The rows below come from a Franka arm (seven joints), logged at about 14 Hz.
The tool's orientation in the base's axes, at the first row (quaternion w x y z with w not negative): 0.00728 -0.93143 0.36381 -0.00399
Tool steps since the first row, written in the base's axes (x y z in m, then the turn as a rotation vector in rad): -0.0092 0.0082 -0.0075 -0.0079 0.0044 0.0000; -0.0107 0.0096 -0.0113 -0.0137 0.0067 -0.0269; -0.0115 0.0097 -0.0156 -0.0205 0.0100 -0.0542; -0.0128 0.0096 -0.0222 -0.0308 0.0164 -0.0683; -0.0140 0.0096 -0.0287 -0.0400 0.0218 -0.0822; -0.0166 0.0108 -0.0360 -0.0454 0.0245 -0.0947
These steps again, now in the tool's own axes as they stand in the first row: -0.0123 0.0003 0.0075 -0.0088 0.0021 -0.0001; -0.0144 0.0004 0.0113 -0.0147 0.0048 0.0268; -0.0151 0.0009 0.0156 -0.0220 0.0074 0.0540; -0.0160 0.0020 0.0221 -0.0339 0.0099 0.0681; -0.0169 0.0029 0.0286 -0.0444 0.0124 0.0819; -0.0196 0.0039 0.0359 -0.0502 0.0143 0.0944
